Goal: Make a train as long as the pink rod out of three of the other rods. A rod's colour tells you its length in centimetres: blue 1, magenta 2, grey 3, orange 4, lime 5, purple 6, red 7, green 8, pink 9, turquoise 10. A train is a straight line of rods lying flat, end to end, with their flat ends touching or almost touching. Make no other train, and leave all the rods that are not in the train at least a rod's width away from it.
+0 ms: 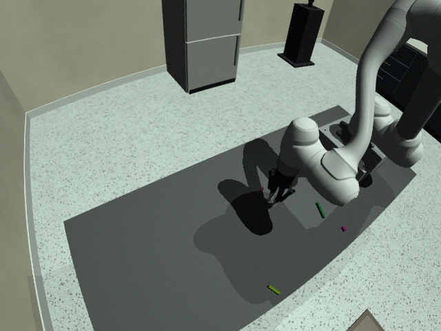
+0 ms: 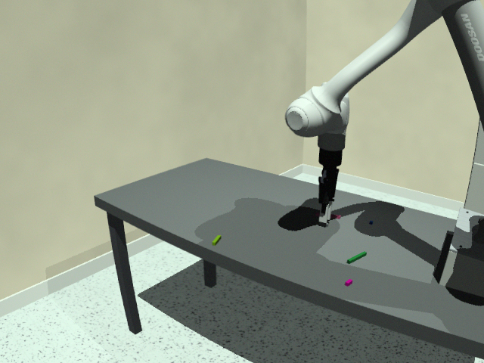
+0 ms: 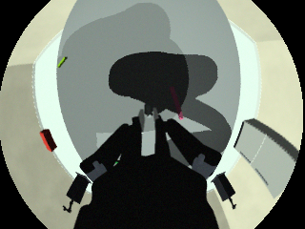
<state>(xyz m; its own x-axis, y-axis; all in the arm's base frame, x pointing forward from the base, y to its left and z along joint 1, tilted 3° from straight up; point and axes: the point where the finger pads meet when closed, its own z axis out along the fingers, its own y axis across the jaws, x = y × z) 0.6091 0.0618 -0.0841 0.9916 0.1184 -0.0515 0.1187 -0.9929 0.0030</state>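
Right now the grey rod is 5 cm below my hand. The rest, counted from my hand: blue rod (13 cm behind, 12 cm to the right, 5 cm below); then pink rod (7 cm to the right, 5 cm below, 2 cm ahead); then green rod (19 cm behind, 14 cm to the left, 5 cm below).
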